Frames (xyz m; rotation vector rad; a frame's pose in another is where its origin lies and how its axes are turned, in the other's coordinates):
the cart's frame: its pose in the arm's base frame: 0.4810 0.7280 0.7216 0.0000 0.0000 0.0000
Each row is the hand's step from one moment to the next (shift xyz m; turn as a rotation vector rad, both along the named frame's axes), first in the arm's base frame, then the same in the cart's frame.
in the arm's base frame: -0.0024 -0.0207 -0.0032 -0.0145 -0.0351 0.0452
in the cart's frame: -0.0024 -0.0207 -0.0032 -0.0145 -0.0351 0.0452
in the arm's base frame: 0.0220 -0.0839 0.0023 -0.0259 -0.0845 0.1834
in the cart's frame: 0.0220 -0.0839 0.0023 -0.0259 -0.0845 0.1834
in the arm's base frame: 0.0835 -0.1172 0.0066 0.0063 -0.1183 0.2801
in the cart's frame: 0.0835 -0.1172 0.0066 0.0063 -0.1183 0.2801
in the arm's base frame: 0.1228 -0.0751 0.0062 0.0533 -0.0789 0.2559
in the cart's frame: 0.1228 -0.0751 0.0062 0.0533 -0.0789 0.2559
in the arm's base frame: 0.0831 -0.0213 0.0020 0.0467 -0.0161 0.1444
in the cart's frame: 0.0831 -0.0213 0.0020 0.0467 -0.0161 0.1444
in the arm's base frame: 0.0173 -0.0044 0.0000 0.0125 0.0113 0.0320
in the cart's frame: 0.0173 -0.0044 0.0000 0.0125 0.0113 0.0320
